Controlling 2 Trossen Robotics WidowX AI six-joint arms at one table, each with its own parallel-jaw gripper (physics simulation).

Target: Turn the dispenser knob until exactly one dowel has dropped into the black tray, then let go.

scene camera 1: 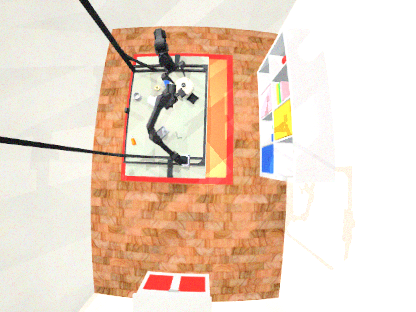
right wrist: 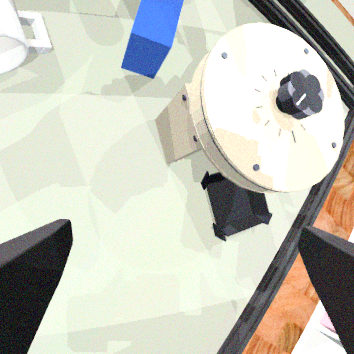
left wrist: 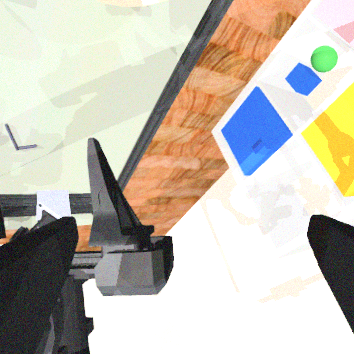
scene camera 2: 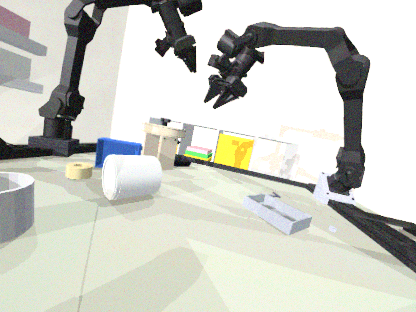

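Observation:
The round cream dispenser stands upright near the table's edge. Its black lobed knob, with a white mark, sits on top amid tick marks. The black tray lies at the dispenser's foot; no dowel can be made out in it. My left gripper is open and empty, in the air above and beside the dispenser in scene camera 2, apart from the knob. My right gripper is open and empty, high above the table; the dispenser and tray show beyond its fingers in the right wrist view.
A blue bin and a tape roll are near the dispenser. A white mug lies on its side. A shallow grey box is at the right. The grippers are close together; one right finger shows in the left wrist view.

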